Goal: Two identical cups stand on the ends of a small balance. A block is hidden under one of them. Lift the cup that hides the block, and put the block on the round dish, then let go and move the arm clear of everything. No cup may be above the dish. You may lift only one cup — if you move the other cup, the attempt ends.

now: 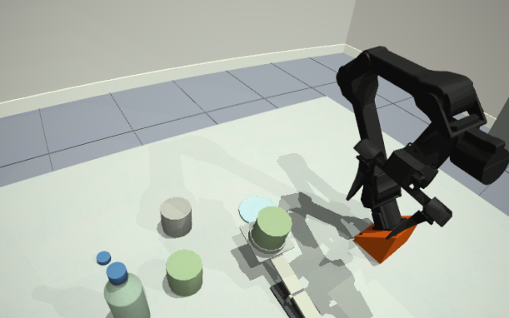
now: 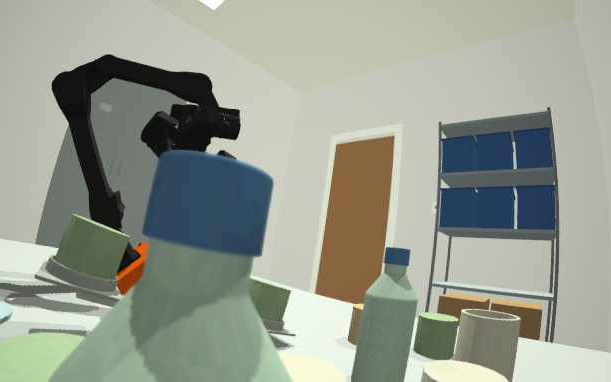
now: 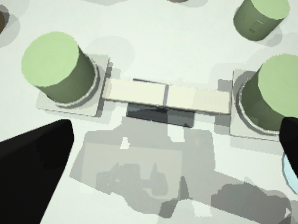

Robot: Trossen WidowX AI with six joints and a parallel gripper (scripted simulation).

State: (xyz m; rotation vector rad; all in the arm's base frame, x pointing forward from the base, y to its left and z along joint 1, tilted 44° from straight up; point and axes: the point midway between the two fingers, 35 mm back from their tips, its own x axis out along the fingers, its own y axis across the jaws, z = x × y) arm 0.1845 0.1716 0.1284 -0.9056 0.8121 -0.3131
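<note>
The pale grey block lies 19 cm below my gripper tip, 11 cm to the left of it and 9 cm ahead of it. The rest, counted from my gripper tip: grey cup 33 cm to the right, 20 cm ahead, 19 cm below; then blue cap 39 cm ahead, 30 cm to the right, 23 cm below; then pale blue round dish 27 cm to the right, 23 cm below, 1 cm ahead.
</note>
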